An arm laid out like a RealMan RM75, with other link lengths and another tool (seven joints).
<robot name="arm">
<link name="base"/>
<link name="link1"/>
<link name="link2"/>
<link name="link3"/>
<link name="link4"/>
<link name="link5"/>
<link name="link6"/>
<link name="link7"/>
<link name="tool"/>
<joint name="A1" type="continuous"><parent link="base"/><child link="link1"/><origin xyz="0 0 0.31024" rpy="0 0 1.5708"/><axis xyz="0 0 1"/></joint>
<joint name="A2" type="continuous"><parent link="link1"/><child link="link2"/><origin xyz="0 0 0" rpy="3.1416 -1.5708 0"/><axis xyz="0 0 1"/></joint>
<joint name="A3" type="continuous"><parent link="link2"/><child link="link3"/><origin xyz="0.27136 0 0" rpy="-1.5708 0 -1.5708"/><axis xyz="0 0 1"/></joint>
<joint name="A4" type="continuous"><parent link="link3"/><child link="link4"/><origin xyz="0 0 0" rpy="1.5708 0 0"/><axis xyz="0 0 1"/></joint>
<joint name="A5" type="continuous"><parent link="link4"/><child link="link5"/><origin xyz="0 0.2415 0" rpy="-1.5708 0 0"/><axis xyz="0 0 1"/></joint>
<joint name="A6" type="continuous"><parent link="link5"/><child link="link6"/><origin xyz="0 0 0" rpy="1.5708 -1.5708 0"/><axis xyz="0 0 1"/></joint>
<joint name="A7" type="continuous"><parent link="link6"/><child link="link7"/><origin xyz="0.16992 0 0" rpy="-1.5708 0 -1.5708"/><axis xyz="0 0 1"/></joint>
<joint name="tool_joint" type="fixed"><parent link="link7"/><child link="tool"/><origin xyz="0.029 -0.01 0.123" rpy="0 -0.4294 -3.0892"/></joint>
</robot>
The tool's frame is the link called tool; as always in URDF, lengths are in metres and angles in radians. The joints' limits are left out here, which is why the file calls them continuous.
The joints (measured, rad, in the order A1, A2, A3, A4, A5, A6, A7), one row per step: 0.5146, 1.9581, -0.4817, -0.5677, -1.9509, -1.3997, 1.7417; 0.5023, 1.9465, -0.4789, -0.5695, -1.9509, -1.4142, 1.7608; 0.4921, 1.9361, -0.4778, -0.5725, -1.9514, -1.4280, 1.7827; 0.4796, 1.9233, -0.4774, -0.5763, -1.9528, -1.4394, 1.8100; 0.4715, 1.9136, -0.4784, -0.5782, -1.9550, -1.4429, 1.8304; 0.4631, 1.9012, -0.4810, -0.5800, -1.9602, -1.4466, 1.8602; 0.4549, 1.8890, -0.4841, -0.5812, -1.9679, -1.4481, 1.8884; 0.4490, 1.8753, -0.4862, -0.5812, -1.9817, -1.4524, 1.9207; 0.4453, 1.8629, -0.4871, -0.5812, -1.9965, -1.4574, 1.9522; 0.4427, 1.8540, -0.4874, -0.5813, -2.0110, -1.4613, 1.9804; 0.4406, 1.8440, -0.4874, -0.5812, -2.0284, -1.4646, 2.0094; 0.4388, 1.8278, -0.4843, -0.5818, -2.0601, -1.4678, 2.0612; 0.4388, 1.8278, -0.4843, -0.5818, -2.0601, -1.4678, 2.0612; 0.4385, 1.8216, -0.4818, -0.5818, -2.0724, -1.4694, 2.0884; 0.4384, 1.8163, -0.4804, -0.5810, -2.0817, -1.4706, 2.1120
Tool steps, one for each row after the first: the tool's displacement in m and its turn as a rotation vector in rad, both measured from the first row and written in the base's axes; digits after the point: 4 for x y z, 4 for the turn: 0.0059, -0.0038, 0.0062, -0.0046, 0.0093, -0.0162; 0.0105, -0.0072, 0.0115, -0.0113, 0.0192, -0.0317; 0.0174, -0.0106, 0.0181, -0.0176, 0.0279, -0.0545; 0.0232, -0.0124, 0.0226, -0.0217, 0.0313, -0.0739; 0.0303, -0.0145, 0.0274, -0.0304, 0.0359, -0.1004; 0.0380, -0.0167, 0.0315, -0.0395, 0.0372, -0.1278; 0.0456, -0.0194, 0.0350, -0.0545, 0.0381, -0.1568; 0.0519, -0.0217, 0.0379, -0.0696, 0.0398, -0.1836; 0.0572, -0.0239, 0.0394, -0.0840, 0.0421, -0.2081; 0.0632, -0.0261, 0.0411, -0.0989, 0.0419, -0.2345; 0.0736, -0.0289, 0.0447, -0.1207, 0.0424, -0.2829; 0.0736, -0.0289, 0.0447, -0.1207, 0.0424, -0.2829; 0.0776, -0.0298, 0.0465, -0.1295, 0.0482, -0.3070; 0.0809, -0.0305, 0.0478, -0.1371, 0.0543, -0.3277
